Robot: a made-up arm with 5 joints.
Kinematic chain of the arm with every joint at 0, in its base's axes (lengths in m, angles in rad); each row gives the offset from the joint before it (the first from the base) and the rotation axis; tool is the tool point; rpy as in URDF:
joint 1: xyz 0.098 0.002 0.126 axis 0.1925 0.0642 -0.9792
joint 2: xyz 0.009 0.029 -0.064 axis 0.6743 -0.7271 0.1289
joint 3: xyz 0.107 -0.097 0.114 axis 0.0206 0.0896 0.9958
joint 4: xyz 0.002 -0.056 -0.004 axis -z
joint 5: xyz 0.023 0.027 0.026 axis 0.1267 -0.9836 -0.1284
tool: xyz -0.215 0.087 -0.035 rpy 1.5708 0 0
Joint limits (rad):
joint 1: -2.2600..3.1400
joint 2: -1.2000..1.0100
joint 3: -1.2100..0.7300
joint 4: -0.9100..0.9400
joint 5: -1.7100..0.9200
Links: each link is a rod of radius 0.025 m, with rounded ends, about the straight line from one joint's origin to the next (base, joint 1, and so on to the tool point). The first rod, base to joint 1, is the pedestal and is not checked.
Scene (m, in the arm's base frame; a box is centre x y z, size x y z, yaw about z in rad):
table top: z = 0
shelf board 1: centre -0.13 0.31 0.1 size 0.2 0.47 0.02 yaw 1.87
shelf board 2: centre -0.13 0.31 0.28 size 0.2 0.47 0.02 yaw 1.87
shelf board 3: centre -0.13 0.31 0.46 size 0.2 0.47 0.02 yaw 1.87
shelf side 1: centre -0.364 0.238 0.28 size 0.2 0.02 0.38 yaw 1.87
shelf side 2: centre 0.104 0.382 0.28 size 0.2 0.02 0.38 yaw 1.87
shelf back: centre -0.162 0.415 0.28 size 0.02 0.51 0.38 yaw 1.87
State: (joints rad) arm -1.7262 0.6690 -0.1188 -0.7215 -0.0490
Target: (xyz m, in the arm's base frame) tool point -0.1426 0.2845 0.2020
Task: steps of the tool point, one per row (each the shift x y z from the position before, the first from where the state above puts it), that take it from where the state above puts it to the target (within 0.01 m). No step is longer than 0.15 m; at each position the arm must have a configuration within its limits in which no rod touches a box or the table.
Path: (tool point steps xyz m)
1: -0.0646 -0.0154 0.0865
2: -0.0896 0.0215 0.0648
3: -0.0978 0.0548 0.0276
4: -0.0859 0.0777 -0.0151
5: -0.0573 0.0872 -0.0515
6: -0.0251 0.0516 0.0067
7: -0.0162 0.0528 -0.0008
8: -0.0064 0.0503 -0.0059

